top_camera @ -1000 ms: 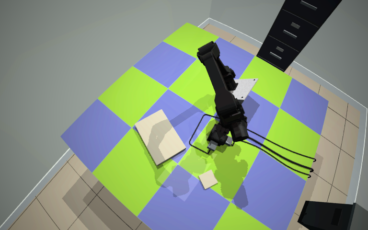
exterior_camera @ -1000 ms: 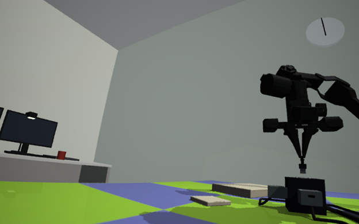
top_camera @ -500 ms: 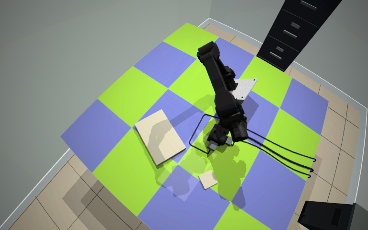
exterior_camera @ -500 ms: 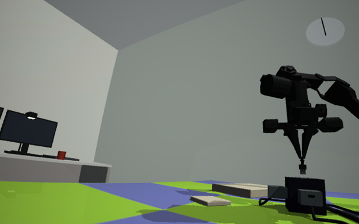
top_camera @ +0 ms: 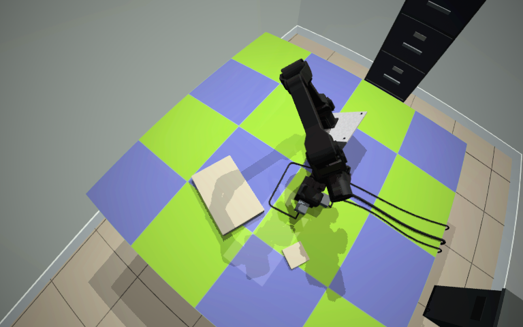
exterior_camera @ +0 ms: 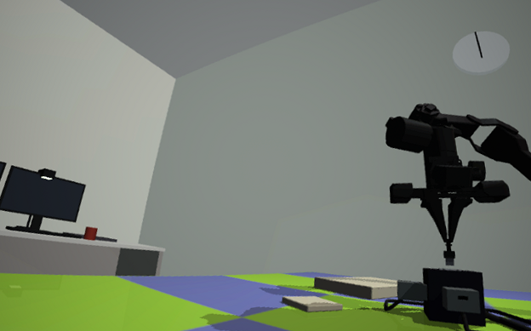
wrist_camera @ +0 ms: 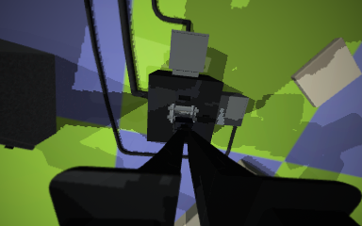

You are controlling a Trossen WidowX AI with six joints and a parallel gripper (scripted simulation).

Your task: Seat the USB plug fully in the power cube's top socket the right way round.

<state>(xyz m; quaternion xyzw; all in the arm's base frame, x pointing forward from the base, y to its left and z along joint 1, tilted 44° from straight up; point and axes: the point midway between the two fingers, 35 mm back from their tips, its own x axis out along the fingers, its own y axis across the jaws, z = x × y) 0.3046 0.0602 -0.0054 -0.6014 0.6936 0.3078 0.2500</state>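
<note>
The USB plug lies 20 mm below my gripper tip. Also, from my gripper tip: beige tile: 220 mm ahead, 120 mm below, 60 mm to the left; then beige board: 260 mm to the right, 150 mm ahead, 110 mm below.
</note>
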